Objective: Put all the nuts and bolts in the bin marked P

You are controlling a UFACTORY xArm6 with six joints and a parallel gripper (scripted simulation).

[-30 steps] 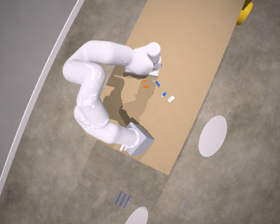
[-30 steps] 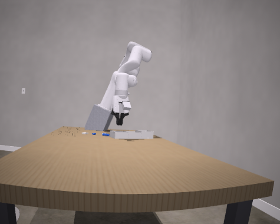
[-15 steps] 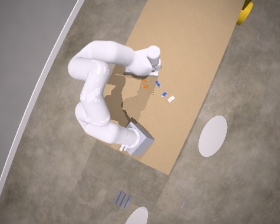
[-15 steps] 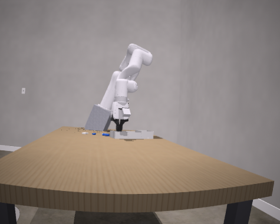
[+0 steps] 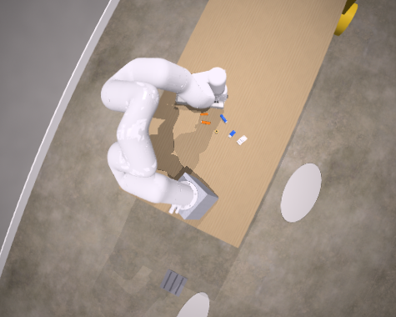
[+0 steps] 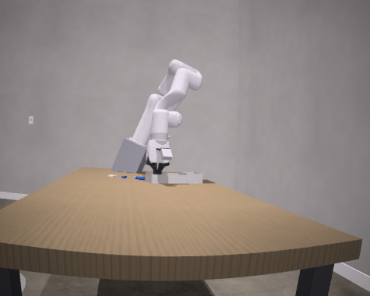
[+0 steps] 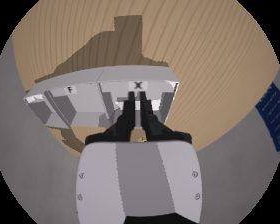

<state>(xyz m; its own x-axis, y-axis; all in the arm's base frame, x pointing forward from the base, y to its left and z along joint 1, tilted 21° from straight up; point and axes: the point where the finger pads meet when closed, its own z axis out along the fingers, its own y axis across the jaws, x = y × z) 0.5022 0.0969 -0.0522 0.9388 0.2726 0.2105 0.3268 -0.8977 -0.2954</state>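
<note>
My gripper is now 20 mm past the bin, 80 mm to the right of it and 10 mm above it. Also, from my hand: long blue stick 70 mm behind, 70 mm to the right, 30 mm below; blue usb stick 130 mm behind, 150 mm to the right, 30 mm below; brass-coloured fastener 150 mm behind, 70 mm to the right, 30 mm below.
</note>
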